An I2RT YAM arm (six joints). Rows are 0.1 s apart.
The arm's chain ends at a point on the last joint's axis. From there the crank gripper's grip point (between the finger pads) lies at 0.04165 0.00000 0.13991 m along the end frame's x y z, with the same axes.
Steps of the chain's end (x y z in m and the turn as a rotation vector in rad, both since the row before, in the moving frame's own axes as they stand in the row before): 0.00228, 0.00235, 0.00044, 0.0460, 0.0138, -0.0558; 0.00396, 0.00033, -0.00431, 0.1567, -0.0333, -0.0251; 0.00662, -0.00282, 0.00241, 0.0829, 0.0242, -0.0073; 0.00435, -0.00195, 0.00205, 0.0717, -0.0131, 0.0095; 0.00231, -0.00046, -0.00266, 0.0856, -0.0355, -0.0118; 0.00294, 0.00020, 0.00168, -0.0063, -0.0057, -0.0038
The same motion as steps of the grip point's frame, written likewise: 0.00396, -0.00644, -0.00035, 0.0460, 0.0138, -0.0558; -0.00099, -0.02259, -0.00480, 0.1567, -0.0333, -0.0251; 0.00995, -0.01468, 0.00087, 0.0829, 0.0242, -0.0073; 0.00256, -0.01161, 0.00224, 0.0717, -0.0131, 0.0095; -0.00275, -0.01294, -0.00180, 0.0856, -0.0355, -0.0118; 0.00214, 0.00093, 0.00191, -0.0063, -0.0057, -0.0038
